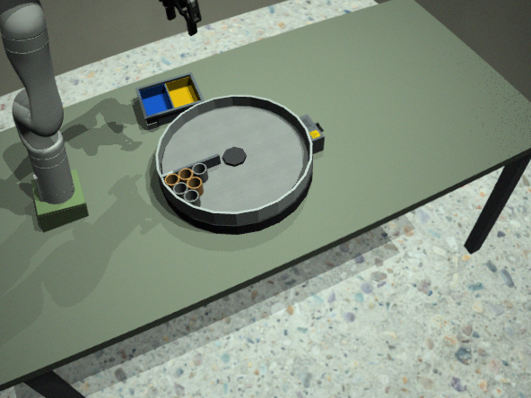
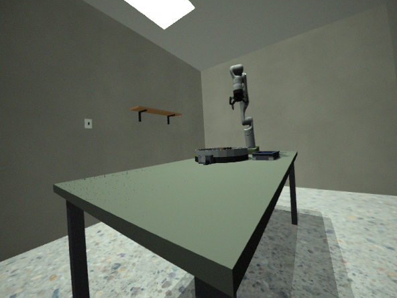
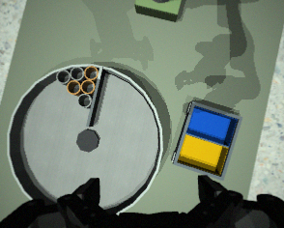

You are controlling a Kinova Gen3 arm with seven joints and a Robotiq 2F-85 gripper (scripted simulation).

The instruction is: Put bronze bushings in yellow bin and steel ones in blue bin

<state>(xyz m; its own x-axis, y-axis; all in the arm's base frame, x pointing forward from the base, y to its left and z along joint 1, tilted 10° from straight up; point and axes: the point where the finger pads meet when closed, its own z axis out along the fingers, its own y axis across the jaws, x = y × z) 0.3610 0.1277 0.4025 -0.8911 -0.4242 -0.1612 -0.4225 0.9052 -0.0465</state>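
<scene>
The turntable lies 350 mm below my hand, 160 mm to the right of it and 70 mm ahead of it.
</scene>
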